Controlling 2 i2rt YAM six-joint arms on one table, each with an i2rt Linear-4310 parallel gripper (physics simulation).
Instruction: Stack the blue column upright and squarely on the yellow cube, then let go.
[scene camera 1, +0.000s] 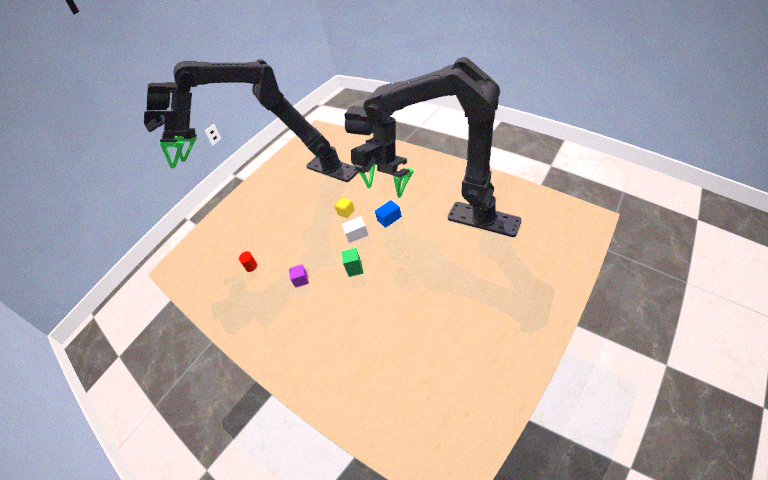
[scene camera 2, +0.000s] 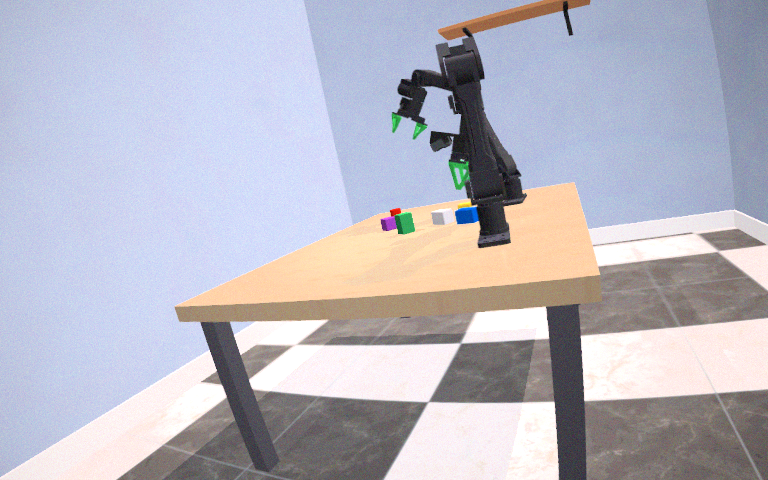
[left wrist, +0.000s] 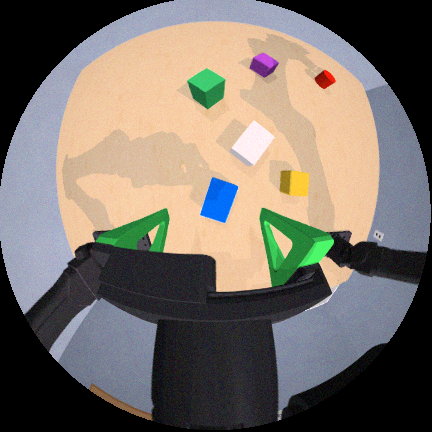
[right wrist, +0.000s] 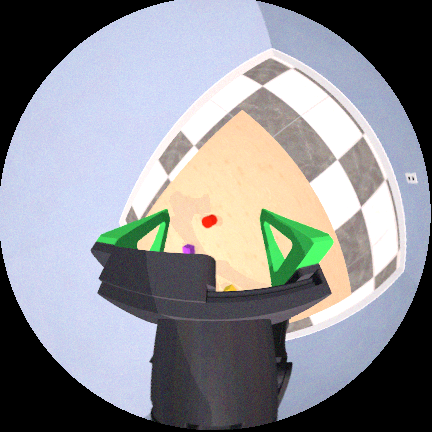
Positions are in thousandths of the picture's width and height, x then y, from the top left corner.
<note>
My left gripper (scene camera 1: 501, 401) is open, with nothing in its grasp. Also in view: a blue column (left wrist: 510, 450). My right gripper (scene camera 1: 232, 343) is open, holding nothing.
My left gripper shows as well in the left wrist view (left wrist: 494, 492). My right gripper is seen too in the right wrist view (right wrist: 497, 494). The right wrist view misses the blue column, which is hidden by my right gripper.
</note>
